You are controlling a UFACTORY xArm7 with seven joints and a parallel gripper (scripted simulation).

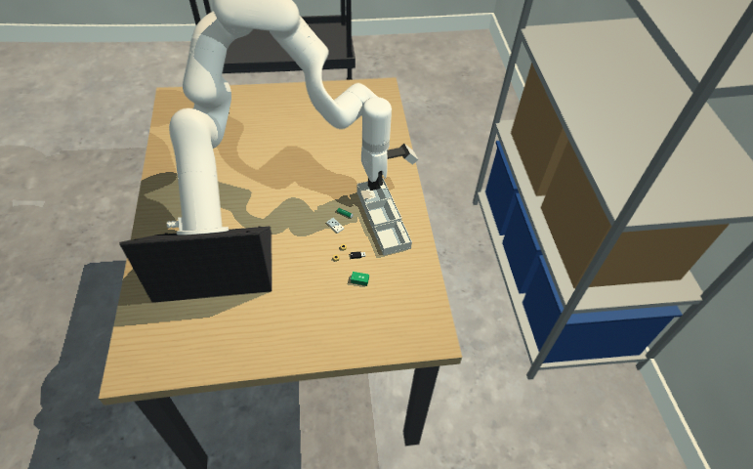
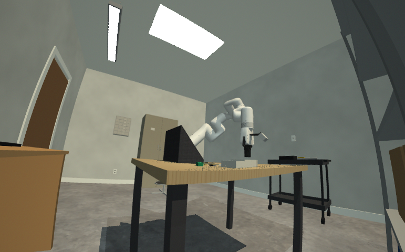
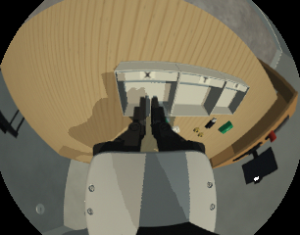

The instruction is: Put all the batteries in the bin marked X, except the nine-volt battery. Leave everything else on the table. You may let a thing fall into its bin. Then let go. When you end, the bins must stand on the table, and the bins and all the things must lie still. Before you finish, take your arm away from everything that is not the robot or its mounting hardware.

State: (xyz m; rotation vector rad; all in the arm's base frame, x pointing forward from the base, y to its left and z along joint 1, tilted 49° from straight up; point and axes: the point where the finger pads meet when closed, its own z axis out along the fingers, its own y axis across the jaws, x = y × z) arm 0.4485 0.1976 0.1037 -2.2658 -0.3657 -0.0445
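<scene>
The green cylindrical battery lies 90 mm behind my hand, 70 mm below it and 60 mm to the right of it. The rest, counted from my hand: white die 120 mm behind, 100 mm to the right, 70 mm below; then nine-volt battery 290 mm to the right, 70 mm below, 60 mm behind; then black USB stick 210 mm to the right, 70 mm below, 50 mm behind.
</scene>
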